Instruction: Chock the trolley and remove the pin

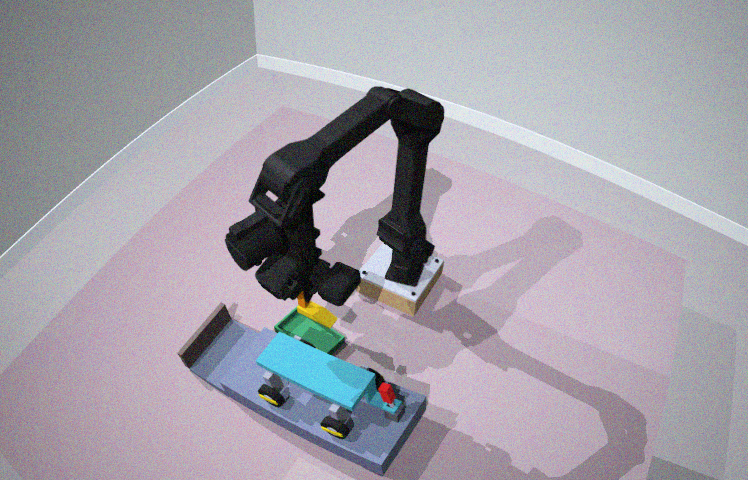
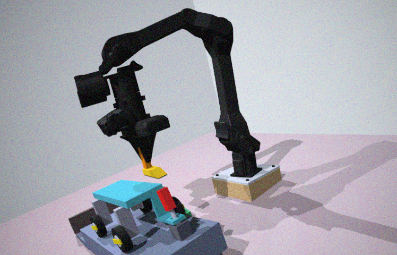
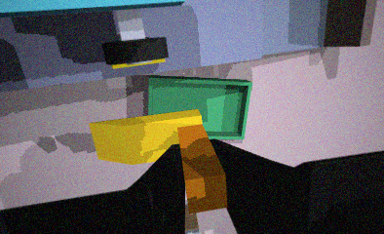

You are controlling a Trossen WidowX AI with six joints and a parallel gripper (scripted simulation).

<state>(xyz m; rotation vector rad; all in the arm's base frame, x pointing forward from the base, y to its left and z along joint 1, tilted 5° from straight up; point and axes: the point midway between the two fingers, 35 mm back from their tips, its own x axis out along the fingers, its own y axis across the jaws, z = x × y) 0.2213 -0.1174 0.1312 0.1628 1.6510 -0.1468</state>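
The red-headed stop pin is 120 mm ahead of my gripper tip, 190 mm to the left of it and 30 mm below it. The rest, counted from my gripper tip: yellow chock: 10 mm ahead, 20 mm to the left, 10 mm below; blue-grey ramp: 120 mm ahead, 60 mm to the left, 110 mm below; trolley: 120 mm ahead, 70 mm to the left, 50 mm below.
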